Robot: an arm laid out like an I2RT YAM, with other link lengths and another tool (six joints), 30 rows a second.
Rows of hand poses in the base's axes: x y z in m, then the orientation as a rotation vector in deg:
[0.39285 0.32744 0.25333 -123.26 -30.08 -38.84]
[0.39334 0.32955 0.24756 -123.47 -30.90 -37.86]
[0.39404 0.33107 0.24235 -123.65 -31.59 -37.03]
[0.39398 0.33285 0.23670 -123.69 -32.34 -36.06]
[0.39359 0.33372 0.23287 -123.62 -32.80 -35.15]
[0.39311 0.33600 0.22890 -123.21 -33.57 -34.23]
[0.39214 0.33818 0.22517 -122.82 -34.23 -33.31]
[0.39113 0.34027 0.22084 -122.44 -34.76 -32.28]
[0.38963 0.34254 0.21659 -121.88 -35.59 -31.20]
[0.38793 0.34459 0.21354 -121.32 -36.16 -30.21]
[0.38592 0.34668 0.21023 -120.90 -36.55 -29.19]
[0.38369 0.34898 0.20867 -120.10 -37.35 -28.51]
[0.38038 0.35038 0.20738 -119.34 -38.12 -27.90]
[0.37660 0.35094 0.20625 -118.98 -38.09 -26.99]
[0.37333 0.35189 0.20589 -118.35 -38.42 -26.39]
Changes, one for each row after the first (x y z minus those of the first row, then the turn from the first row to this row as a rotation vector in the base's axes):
[0.00049 0.00211 -0.00577 -0.47 0.43 0.81]
[0.00119 0.00363 -0.01098 -0.87 0.79 1.49]
[0.00113 0.00541 -0.01663 -1.17 1.22 2.30]
[0.00074 0.00628 -0.02046 -1.27 1.70 2.95]
[0.00026 0.00856 -0.02443 -1.18 2.06 3.92]
[-0.00071 0.01074 -0.02816 -1.08 2.46 4.82]
[-0.00172 0.01283 -0.03249 -0.95 2.98 5.67]
[-0.00322 0.01510 -0.03674 -0.77 3.43 6.80]
[-0.00492 0.01715 -0.03979 -0.51 3.90 7.73]
[-0.00693 0.01924 -0.04310 -0.31 4.46 8.51]
[-0.00916 0.02154 -0.04466 0.08 4.61 9.56]
[-0.01247 0.02294 -0.04595 0.44 4.72 10.56]
[-0.01625 0.02350 -0.04708 0.74 5.37 11.02]
[-0.01952 0.02445 -0.04744 1.15 5.64 11.69]

